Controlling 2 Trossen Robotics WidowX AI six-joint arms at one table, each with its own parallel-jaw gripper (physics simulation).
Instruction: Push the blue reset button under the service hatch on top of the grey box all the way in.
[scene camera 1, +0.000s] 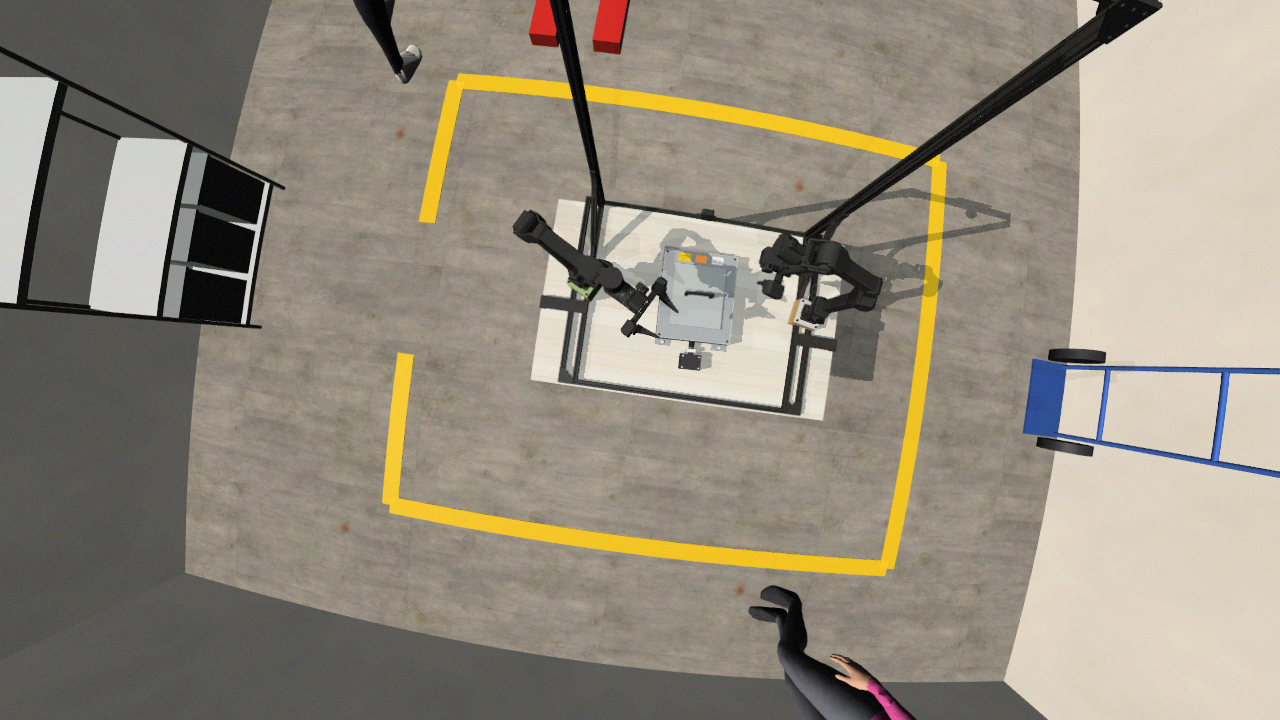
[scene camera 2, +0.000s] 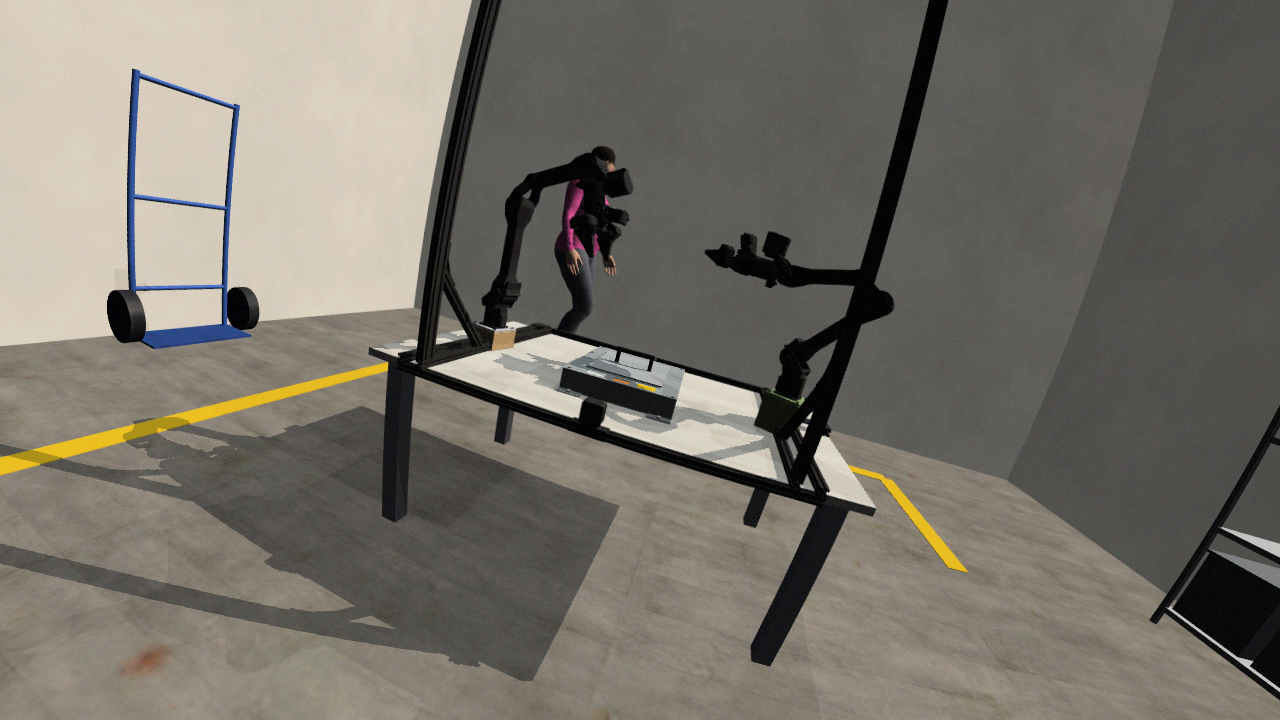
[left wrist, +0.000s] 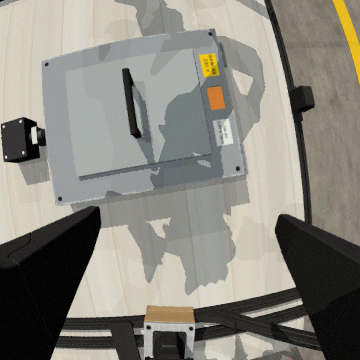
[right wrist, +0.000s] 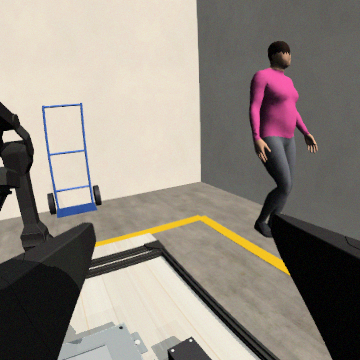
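The grey box (scene camera 1: 663, 277) (scene camera 2: 617, 390) (left wrist: 57, 125) lies on the table. Its service hatch (scene camera 1: 702, 315) (left wrist: 100, 112), with a black handle (scene camera 1: 699, 293) (left wrist: 130, 105), lies flat and closed on top. The blue reset button does not show. Yellow, orange and white labels (left wrist: 209, 65) (left wrist: 216, 98) (left wrist: 223, 132) sit beside the hatch. My left gripper (scene camera 2: 599, 246) (left wrist: 190, 220) is open and empty, pointing down high above the table, beside the box. My right gripper (scene camera 1: 666, 322) (scene camera 2: 711, 255) (right wrist: 184, 228) is open and empty, roughly level, high above the table.
A black block (scene camera 1: 689, 360) (left wrist: 19, 140) stands at one side of the box. A black frame (scene camera 1: 680, 392) with tall posts edges the table. A person in pink (scene camera 2: 572, 214) (right wrist: 277, 102) and a blue hand truck (scene camera 2: 179, 201) (right wrist: 67, 152) stand beyond the table.
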